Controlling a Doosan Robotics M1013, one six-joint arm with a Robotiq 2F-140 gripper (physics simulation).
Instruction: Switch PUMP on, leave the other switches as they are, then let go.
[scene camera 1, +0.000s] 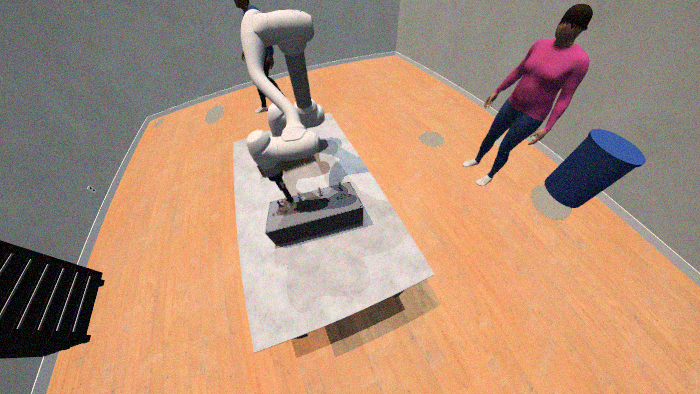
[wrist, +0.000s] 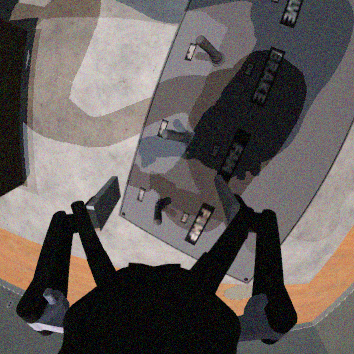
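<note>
The grey switch panel stands on the table. The PUMP switch is a dark lever between its small OFF and ON tags, beside the PUMP label. It does not lean to OFF as the FAN lever does; its exact position is hard to tell. The FAN lever leans to its OFF tag. The BRAKE lever also leans to the OFF side. The VALVE label shows at the top. My gripper is open and empty, low over the panel's PUMP end, with its fingers wide apart on either side of the PUMP lever.
The pale table carries the panel. A dark box stands beside the panel on the robot's side. A person in pink and a blue bin are to the right. Another person is partly hidden behind the arm.
</note>
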